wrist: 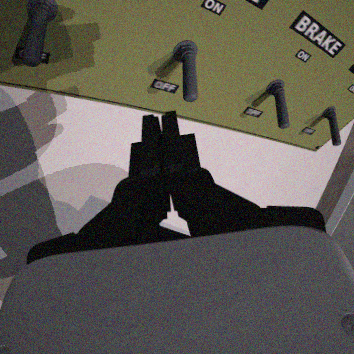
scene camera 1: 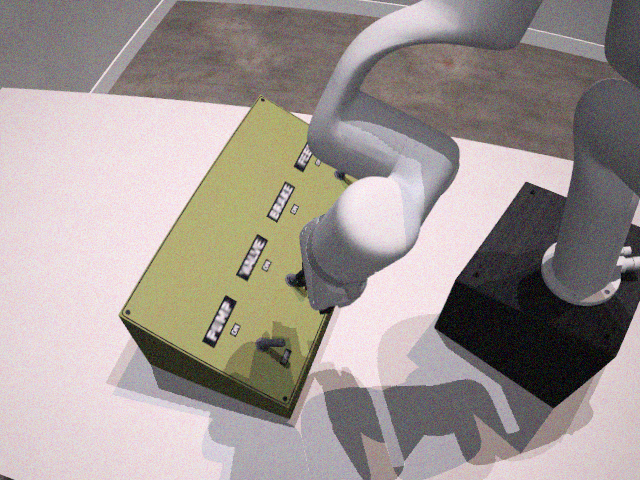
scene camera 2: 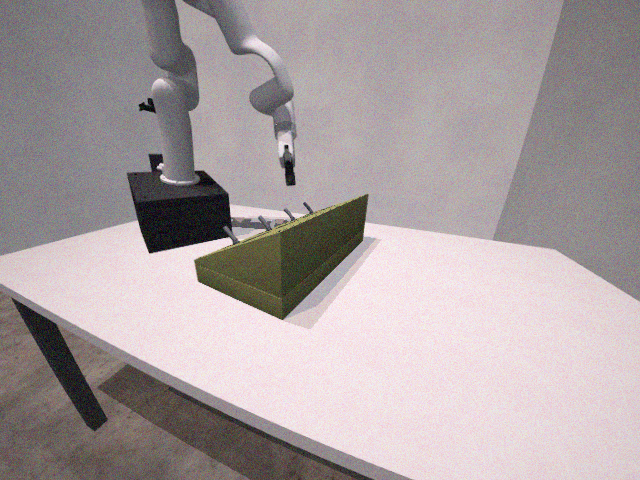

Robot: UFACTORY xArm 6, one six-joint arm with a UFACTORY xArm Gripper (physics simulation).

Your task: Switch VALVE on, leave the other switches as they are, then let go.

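Pixels of known places: gripper, fingertip midpoint: (wrist: 164, 135) (scene camera 1: 307, 280) (scene camera 2: 291, 185); arm's base at its link origin: (scene camera 1: 580, 272) (scene camera 2: 180, 179).
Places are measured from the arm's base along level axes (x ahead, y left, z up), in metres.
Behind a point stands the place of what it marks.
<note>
The olive panel (scene camera 1: 206, 227) @[y -0.083, x 0.571, z -0.037 m] (scene camera 2: 325, 242) @[y -0.225, x 0.571, z -0.092 m] (wrist: 125, 60) @[y 0.014, x 0.428, z -0.114 m] has a sloping face with switches. The VALVE switch (scene camera 1: 293, 280) @[y -0.028, x 0.433, z -0.092 m] (scene camera 2: 289, 214) @[y -0.036, x 0.423, z -0.084 m] (wrist: 189, 75) @[y -0.028, x 0.421, z -0.077 m] has its dark lever leaning down to the OFF side; the arm hides part of it in scene camera 1. The PUMP lever (scene camera 1: 271, 342) @[y 0.086, x 0.457, z -0.077 m] (wrist: 34, 35) @[y 0.085, x 0.456, z -0.075 m], BRAKE lever (wrist: 280, 105) @[y -0.141, x 0.386, z -0.081 m] and FEED lever (wrist: 332, 125) @[y -0.255, x 0.351, z -0.085 m] also lean to the OFF side. My gripper (scene camera 2: 290, 181) @[y 0.027, x 0.408, z 0.001 m] (wrist: 164, 135) @[y 0.027, x 0.408, z 0.001 m] is shut and empty, above the panel's low edge. In the wrist view its tips appear just below the VALVE lever, apart from it. Scene camera 1 mostly hides the fingers.
The panel stands on the white table (scene camera 1: 77, 180) @[y -0.317, x 0.935, z -0.196 m] (scene camera 2: 439, 310) @[y -0.284, x 0.835, z -0.196 m]. The black base block (scene camera 1: 496, 320) @[y 0.046, x 0.125, z -0.067 m] (scene camera 2: 180, 222) @[y -0.136, x 0.094, z -0.114 m] carries the arm beside the panel's low side. The PUMP and BRAKE levers stand on either side of the VALVE lever.
</note>
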